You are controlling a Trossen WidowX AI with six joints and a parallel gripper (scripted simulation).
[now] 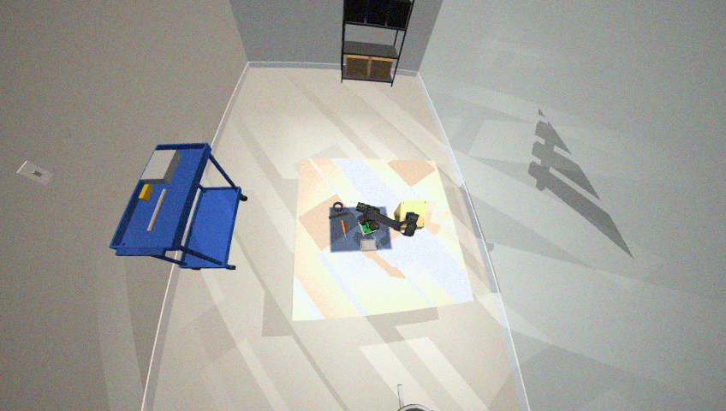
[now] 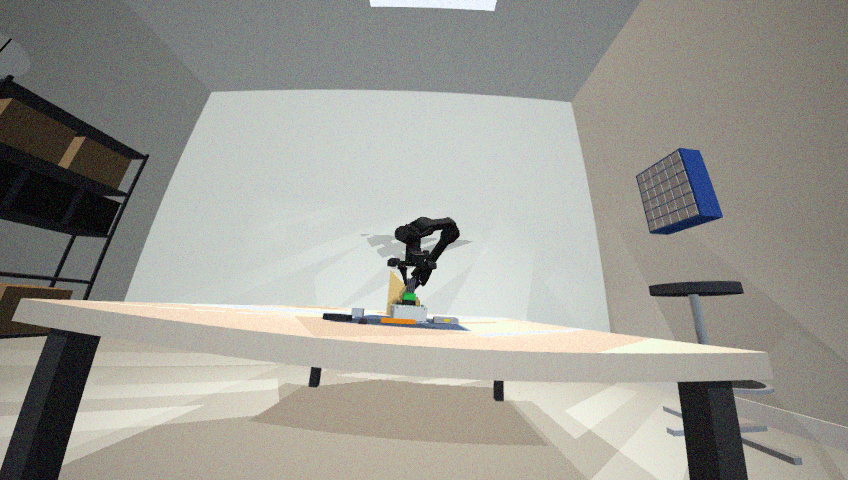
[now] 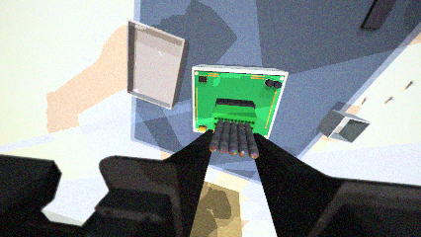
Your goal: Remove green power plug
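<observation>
Right now the green power plug is 3 cm below my gripper tip. The rest, counted from my gripper tip: blue mat (5 cm ahead, 12 cm below); dark bar (22 cm ahead, 12 cm to the right, 12 cm below).
</observation>
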